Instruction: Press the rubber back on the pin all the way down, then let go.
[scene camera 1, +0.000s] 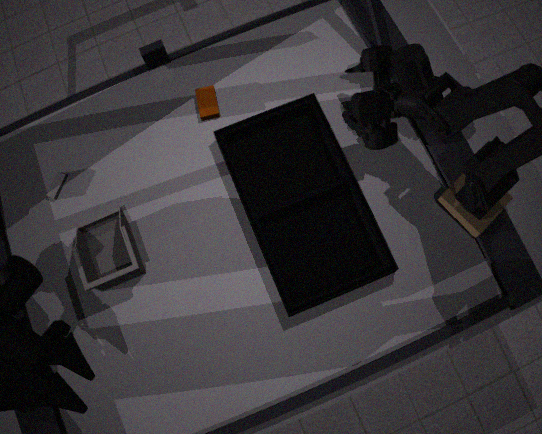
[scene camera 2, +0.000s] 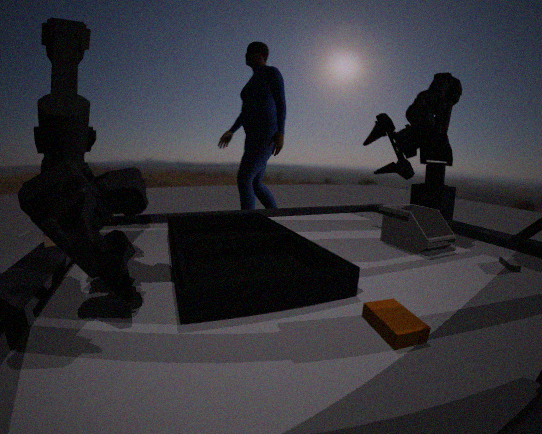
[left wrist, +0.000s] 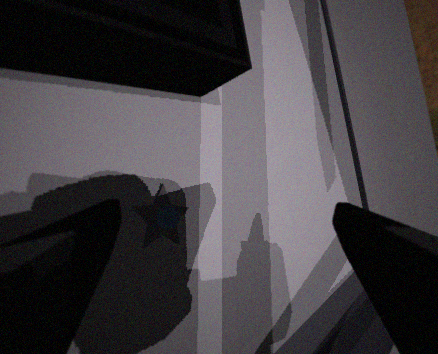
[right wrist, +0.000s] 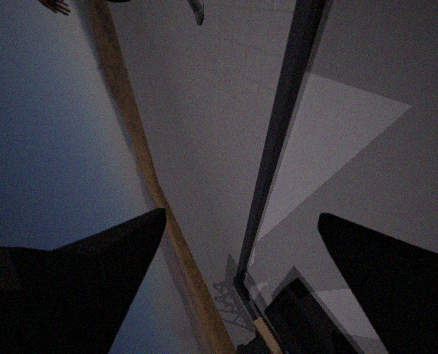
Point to my left gripper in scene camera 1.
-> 348, 93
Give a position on a black slab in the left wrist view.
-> At 193, 55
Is my right gripper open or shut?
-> Open.
